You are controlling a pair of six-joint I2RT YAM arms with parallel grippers.
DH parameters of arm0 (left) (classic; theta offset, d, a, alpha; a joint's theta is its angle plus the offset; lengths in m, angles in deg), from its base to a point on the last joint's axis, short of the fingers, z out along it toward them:
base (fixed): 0 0 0 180
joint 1: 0 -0.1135 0.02 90
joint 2: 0 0 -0.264 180
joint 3: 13.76 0 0.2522 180
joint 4: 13.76 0 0.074 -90
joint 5: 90 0 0 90
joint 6: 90 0.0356 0 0
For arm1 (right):
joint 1: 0 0.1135 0.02 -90
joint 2: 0 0 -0.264 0
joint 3: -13.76 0 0.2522 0
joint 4: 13.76 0 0.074 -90
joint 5: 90 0 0 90
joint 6: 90 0.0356 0 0
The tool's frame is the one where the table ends.
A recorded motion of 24 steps. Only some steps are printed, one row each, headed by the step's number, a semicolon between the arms.
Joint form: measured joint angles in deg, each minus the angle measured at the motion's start. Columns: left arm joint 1, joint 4, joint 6, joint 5, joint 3, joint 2; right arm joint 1, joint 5, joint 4, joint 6, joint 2, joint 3.
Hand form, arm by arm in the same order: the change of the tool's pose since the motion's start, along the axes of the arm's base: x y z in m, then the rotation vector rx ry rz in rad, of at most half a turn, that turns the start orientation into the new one. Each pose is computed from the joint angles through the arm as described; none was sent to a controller.
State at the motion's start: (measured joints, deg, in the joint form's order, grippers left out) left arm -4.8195 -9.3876 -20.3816 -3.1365 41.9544 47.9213; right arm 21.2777 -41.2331 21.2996 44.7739 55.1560 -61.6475
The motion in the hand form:
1: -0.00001 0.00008 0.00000 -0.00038 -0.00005 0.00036; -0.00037 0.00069 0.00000 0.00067 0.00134 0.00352
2: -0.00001 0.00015 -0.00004 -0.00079 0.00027 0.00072; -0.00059 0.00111 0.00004 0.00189 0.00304 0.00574
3: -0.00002 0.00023 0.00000 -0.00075 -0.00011 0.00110; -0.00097 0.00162 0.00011 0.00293 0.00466 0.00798
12: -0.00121 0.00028 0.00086 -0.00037 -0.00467 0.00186; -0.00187 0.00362 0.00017 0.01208 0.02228 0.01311
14: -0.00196 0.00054 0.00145 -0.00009 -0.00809 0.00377; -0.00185 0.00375 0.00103 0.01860 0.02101 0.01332
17: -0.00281 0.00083 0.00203 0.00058 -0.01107 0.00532; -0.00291 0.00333 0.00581 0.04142 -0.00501 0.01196
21: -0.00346 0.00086 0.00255 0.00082 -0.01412 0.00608; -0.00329 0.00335 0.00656 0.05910 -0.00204 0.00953
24: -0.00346 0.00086 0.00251 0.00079 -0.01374 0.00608; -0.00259 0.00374 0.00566 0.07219 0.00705 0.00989
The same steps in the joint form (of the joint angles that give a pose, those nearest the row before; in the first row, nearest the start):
1: -0.02 0.00 -0.02 0.00 0.00 0.00; 0.22 0.00 0.00 0.09 0.00 0.00
2: -0.04 0.02 -0.04 0.00 0.00 0.00; 0.35 -0.02 -0.02 0.22 0.00 0.00
3: -0.07 0.00 -0.04 0.00 0.00 0.00; 0.53 0.00 -0.02 0.35 -0.02 0.00
12: -0.11 0.02 -0.04 0.00 0.00 -0.29; 1.16 0.11 -0.11 1.57 0.00 0.00
14: -0.20 0.00 -0.04 -0.02 0.00 -0.46; 1.18 0.04 -0.57 1.99 -0.02 0.00
17: -0.30 0.02 -0.02 0.00 0.00 -0.66; 1.18 0.00 -2.62 2.86 -0.42 0.00
21: -0.33 0.00 -0.02 -0.02 0.00 -0.81; 1.22 -0.02 -3.87 4.22 -0.65 0.37
24: -0.33 0.02 -0.02 -0.02 0.00 -0.81; 1.22 -0.22 -4.90 5.38 -0.66 0.83

